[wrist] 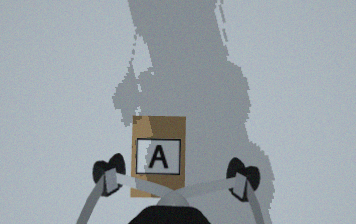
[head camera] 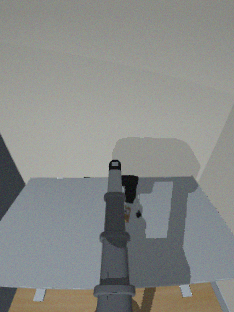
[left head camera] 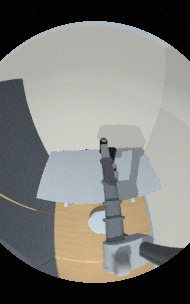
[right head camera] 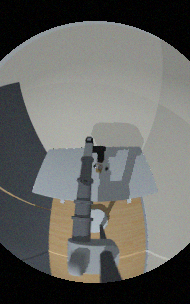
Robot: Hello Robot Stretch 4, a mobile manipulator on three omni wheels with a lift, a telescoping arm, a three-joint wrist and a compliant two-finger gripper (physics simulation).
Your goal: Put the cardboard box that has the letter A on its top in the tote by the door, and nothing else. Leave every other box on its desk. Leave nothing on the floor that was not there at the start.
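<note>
The cardboard box with the letter A (wrist: pixel 158 156) (head camera: pixel 127 216) (right head camera: pixel 99 170) lies on the light grey desk (head camera: pixel 60 230) (left head camera: pixel 67 175) (right head camera: pixel 60 172) (wrist: pixel 300 75). Its label faces up in the wrist view. My gripper (wrist: pixel 176 169) is open over the desk. In the wrist view the lower part of the box shows between the two fingertips, nearer the left one, with a wide gap to the right one. Neither finger appears to touch it. How high the fingertips are above the box is hard to tell. The arm and wrist partly hide the box in the head views. The tote does not show.
The extended arm (head camera: pixel 115 250) (left head camera: pixel 110 200) (right head camera: pixel 83 200) reaches over the desk. A pale wall (head camera: pixel 115 75) stands behind it, and a dark panel (left head camera: pixel 25 150) (right head camera: pixel 22 150) stands at the left. A white round object (left head camera: pixel 96 221) (right head camera: pixel 98 220) shows above the wooden floor (left head camera: pixel 75 240) (right head camera: pixel 65 235).
</note>
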